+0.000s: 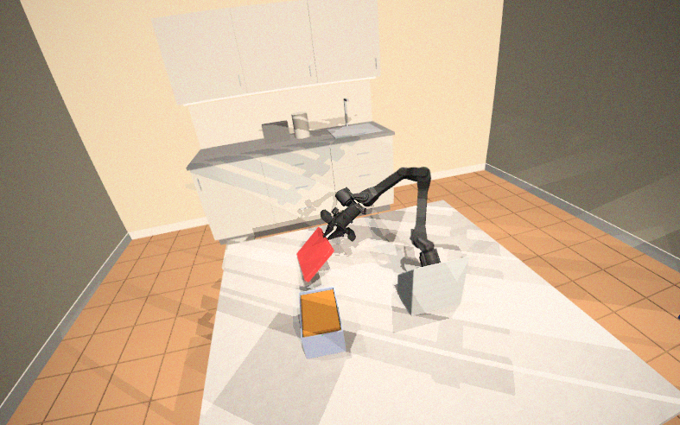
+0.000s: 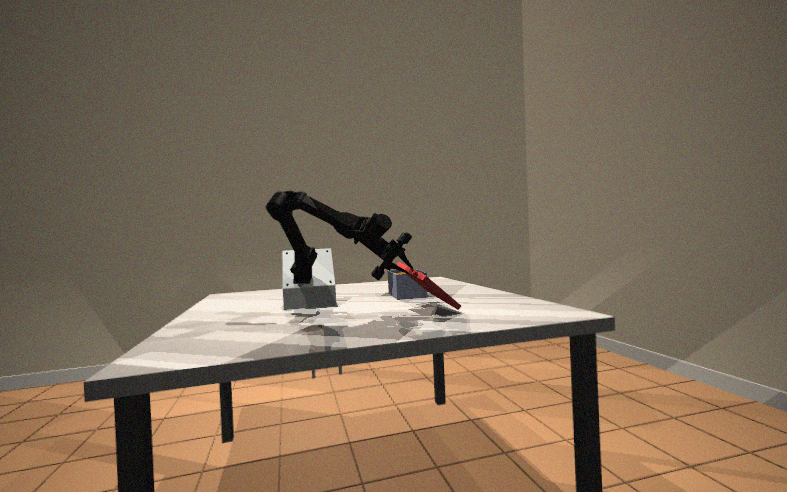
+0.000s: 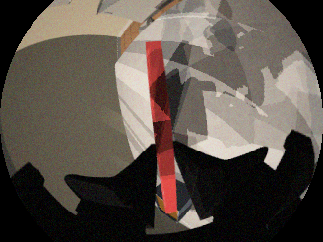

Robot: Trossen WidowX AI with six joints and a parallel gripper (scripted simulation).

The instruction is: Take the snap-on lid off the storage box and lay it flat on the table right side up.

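Now: gripper tip 6 cm short of the red lid, 2 cm to the right of it and 5 cm above it. Round my gripper tip: storage box: 4 cm ahead, 37 cm to the left, 9 cm below.
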